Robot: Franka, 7 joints.
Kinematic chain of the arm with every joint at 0, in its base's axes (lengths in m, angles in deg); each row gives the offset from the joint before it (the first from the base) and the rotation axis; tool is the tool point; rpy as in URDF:
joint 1: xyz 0 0 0.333 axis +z
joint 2: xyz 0 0 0 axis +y
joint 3: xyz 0 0 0.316 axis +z
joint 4: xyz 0.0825 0 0 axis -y
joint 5: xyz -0.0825 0 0.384 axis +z
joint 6: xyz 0 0 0 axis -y
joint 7: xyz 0.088 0 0 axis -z
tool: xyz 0 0 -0.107 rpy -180 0 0
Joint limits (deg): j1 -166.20..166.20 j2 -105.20..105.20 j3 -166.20..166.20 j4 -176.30..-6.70 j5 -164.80..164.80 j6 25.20..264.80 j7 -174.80..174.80
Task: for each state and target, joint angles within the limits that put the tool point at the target. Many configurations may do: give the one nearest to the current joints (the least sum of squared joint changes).
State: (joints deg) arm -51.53 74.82 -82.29 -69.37 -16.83 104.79 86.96
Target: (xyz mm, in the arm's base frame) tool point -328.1 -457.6 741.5
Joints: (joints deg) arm -59.42 56.58 -109.35 -77.57 -20.39 97.53 86.96
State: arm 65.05 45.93 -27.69 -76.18 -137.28 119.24 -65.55
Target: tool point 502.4 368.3 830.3
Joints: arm 65.81 12.51 -31.21 -71.03 -136.32 112.80 -65.55
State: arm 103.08 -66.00 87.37 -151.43 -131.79 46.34 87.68
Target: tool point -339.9 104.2 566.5
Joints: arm 86.97 -57.78 69.65 -152.82 -128.57 50.50 87.68
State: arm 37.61 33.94 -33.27 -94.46 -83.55 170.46 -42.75
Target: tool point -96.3 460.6 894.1
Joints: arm 76.90 -10.16 10.90 -81.88 -83.33 185.10 -42.75
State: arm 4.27 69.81 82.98 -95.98 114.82 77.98 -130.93
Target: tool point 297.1 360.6 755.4
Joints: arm -13.70 68.86 113.17 -103.08 107.24 62.82 -130.93
